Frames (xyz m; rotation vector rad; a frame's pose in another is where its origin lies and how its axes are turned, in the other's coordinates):
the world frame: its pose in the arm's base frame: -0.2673 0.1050 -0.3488 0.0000 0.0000 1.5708
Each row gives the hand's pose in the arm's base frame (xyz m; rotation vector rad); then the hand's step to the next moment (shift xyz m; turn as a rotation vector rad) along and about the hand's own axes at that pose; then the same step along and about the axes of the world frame.
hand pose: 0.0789 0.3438 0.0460 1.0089 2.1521 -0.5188
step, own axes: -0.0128 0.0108 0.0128 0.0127 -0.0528 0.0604
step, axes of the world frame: -0.0075 -0.0197 0.0000 -0.0625 0.0218 -0.0470
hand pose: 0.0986 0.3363 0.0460 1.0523 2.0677 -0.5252
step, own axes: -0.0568 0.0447 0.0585 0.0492 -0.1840 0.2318
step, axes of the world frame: -0.0403 -0.0836 0.0052 -0.2289 0.0687 -0.1813
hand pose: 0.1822 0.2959 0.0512 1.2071 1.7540 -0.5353
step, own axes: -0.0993 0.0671 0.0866 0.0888 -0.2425 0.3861
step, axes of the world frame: -0.0862 -0.1082 0.0522 -0.3506 0.0580 -0.2991
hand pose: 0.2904 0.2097 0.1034 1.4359 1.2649 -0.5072
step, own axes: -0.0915 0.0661 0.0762 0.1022 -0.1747 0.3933
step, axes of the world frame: -0.0945 -0.0523 0.0830 -0.3398 -0.0087 -0.2830
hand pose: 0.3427 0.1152 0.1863 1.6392 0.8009 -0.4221
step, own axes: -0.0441 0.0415 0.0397 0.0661 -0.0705 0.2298
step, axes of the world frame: -0.0526 -0.0044 0.0496 -0.1987 -0.0317 -0.1472
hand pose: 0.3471 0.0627 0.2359 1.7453 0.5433 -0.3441
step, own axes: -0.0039 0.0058 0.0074 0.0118 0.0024 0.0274
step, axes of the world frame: -0.0089 -0.0002 0.0050 -0.0249 -0.0128 -0.0106
